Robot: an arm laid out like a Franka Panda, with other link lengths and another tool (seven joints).
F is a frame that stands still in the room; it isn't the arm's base.
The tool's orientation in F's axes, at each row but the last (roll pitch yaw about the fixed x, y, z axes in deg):
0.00 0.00 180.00
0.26 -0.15 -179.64
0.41 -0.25 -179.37
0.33 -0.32 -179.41
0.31 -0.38 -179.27
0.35 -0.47 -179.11
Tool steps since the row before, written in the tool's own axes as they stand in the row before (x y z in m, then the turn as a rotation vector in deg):
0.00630 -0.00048 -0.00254 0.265 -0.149 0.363
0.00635 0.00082 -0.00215 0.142 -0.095 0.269
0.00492 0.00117 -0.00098 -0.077 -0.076 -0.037
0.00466 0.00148 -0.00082 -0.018 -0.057 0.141
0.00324 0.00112 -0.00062 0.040 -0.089 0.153
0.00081 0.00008 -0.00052 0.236 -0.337 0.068
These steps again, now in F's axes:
-0.00630 0.00048 -0.00254 -0.265 0.149 0.363
-0.00635 -0.00087 -0.00213 -0.142 0.095 0.269
-0.00491 -0.00123 -0.00095 0.076 0.077 -0.038
-0.00465 -0.00153 -0.00079 0.018 0.058 0.141
-0.00323 -0.00116 -0.00059 -0.040 0.089 0.153
-0.00081 -0.00010 -0.00051 -0.241 0.334 0.068

